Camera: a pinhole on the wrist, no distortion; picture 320 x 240 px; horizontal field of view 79.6 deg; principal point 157.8 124.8 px. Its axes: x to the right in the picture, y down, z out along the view. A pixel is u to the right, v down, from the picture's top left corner.
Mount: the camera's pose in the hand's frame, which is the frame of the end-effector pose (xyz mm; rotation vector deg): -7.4 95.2 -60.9 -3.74 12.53 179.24
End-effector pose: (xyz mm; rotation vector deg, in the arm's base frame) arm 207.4 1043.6 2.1 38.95 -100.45 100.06
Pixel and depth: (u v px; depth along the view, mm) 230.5 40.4 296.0
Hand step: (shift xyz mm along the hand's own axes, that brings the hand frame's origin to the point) -130.5 265.4 209.2
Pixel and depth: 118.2 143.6 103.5
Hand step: 9.6 99.5 43.8
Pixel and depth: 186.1 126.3 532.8
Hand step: -107.8 165.4 463.6
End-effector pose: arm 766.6 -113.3 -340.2 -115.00 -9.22 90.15
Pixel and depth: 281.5 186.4 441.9
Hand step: -311.1 16.9 384.1
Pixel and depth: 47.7 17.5 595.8
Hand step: 312.0 507.1 496.6
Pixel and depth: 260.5 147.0 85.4
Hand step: -56.6 97.4 23.1
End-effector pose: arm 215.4 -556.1 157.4 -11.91 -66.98 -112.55
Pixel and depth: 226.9 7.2 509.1
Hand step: -208.9 475.2 391.8
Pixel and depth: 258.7 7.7 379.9
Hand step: -220.7 377.9 274.4
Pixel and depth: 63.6 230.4 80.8
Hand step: 28.5 62.4 26.9
